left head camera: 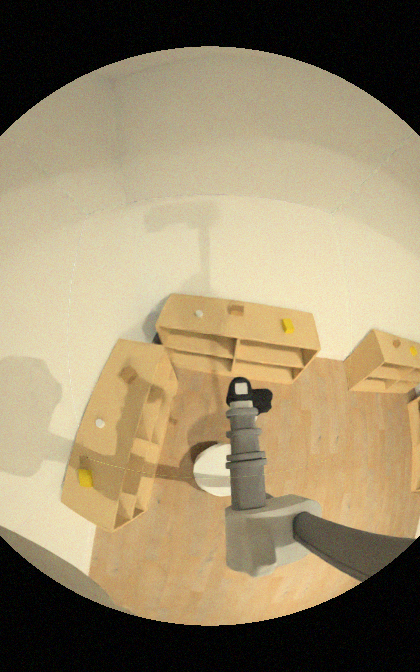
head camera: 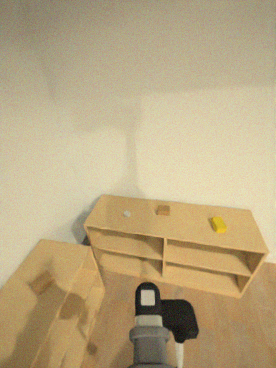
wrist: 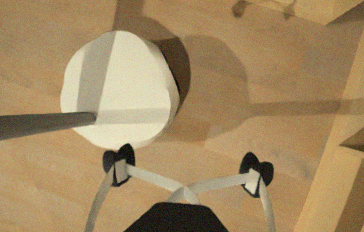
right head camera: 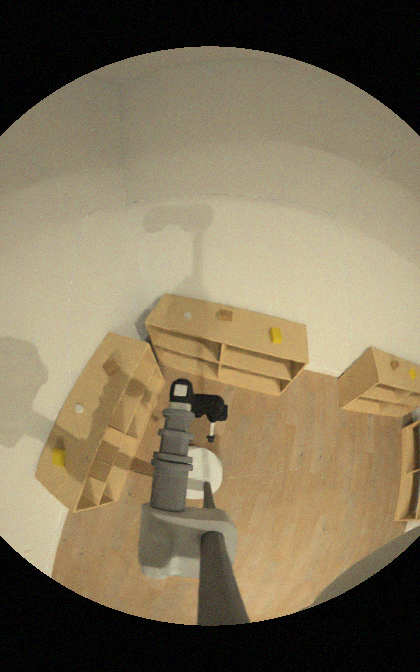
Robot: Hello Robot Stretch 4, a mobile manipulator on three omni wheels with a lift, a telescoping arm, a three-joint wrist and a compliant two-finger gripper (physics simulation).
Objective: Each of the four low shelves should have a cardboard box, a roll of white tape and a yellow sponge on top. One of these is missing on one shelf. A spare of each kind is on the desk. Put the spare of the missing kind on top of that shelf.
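Where they show: gripper, fingertip midpoint: (head camera: 174, 347) (wrist: 187, 161); robot's base at its link origin: (wrist: 130, 94).
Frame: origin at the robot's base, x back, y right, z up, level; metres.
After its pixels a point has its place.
My gripper (right head camera: 211, 438) (wrist: 187, 161) {x -0.269, y 0.087, z 0.692 m} is open and empty above the floor, beside my white base. The middle low shelf (head camera: 190, 237) {x -0.823, y 0.294, z 0.583 m} (left head camera: 260, 334) (right head camera: 250, 334) bears a white tape roll (head camera: 127, 214) {x -1.033, y -0.132, z 0.606 m} (left head camera: 199, 313) (right head camera: 187, 315), a cardboard box (head camera: 163, 210) {x -1.037, y 0.141, z 0.630 m} (left head camera: 236, 310) (right head camera: 225, 315) and a yellow sponge (head camera: 218, 224) {x -0.887, y 0.490, z 0.628 m} (left head camera: 287, 326) (right head camera: 276, 335). The left shelf bears a box (head camera: 42, 282) {x -0.534, y -0.543, z 0.632 m} (left head camera: 128, 375) (right head camera: 110, 366), tape (left head camera: 100, 423) (right head camera: 79, 408) and sponge (left head camera: 85, 477) (right head camera: 58, 457). The right shelf, cut off, shows a box (left head camera: 396, 343) (right head camera: 395, 365) and sponge (left head camera: 413, 351) (right head camera: 413, 373). The desk does not show.
My white round base (left head camera: 212, 470) (right head camera: 206, 472) (wrist: 120, 80) {x -0.018, y -0.037, z 0.187 m} stands on the wooden floor between the left shelf and the arm. Part of another shelf (right head camera: 406, 450) shows at the right edge. A wall stands behind the middle shelf. A shelf edge (wrist: 327, 175) {x -0.811, y 0.246, z 0.050 m} crosses the wrist view's right side.
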